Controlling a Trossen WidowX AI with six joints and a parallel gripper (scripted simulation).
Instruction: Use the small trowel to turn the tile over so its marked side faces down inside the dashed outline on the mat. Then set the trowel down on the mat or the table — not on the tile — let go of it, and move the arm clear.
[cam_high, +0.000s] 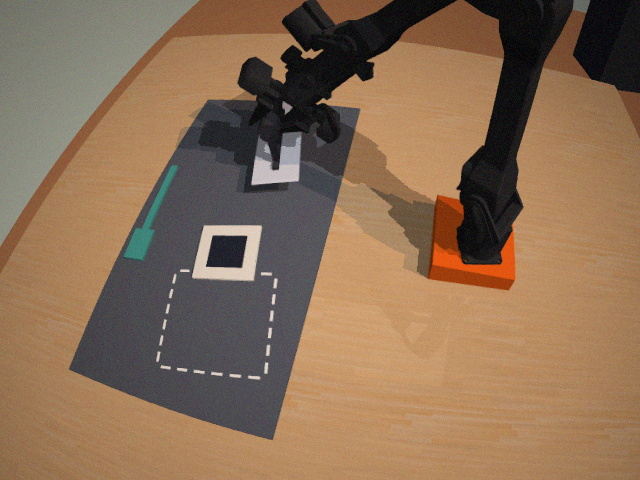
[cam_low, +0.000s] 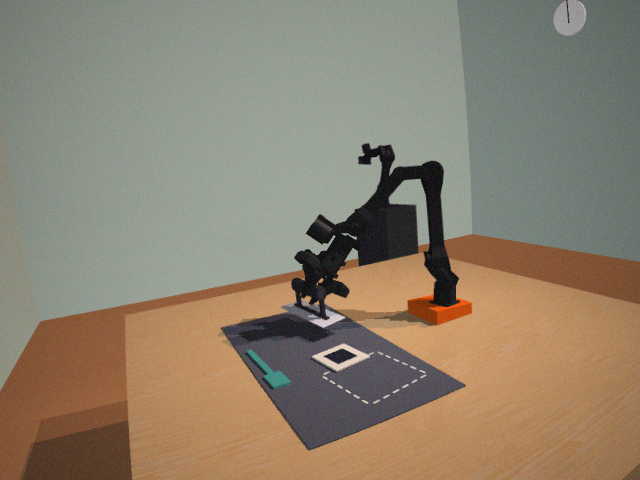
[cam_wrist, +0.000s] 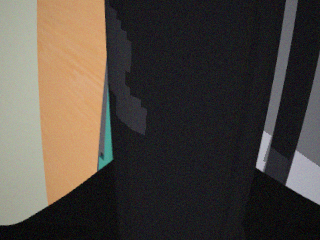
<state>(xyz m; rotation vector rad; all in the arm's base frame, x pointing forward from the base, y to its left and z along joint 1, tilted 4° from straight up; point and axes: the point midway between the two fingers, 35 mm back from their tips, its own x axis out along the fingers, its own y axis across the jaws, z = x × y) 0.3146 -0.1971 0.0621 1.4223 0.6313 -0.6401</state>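
Right now my gripper tip is 120 mm to the right of the mat, 110 mm above it and 60 mm short of it. The rest, counted from my gripper tip: tile 180 mm to the left, 90 mm below, 40 mm ahead; then teal trowel 200 mm ahead, 110 mm to the left, 90 mm below.
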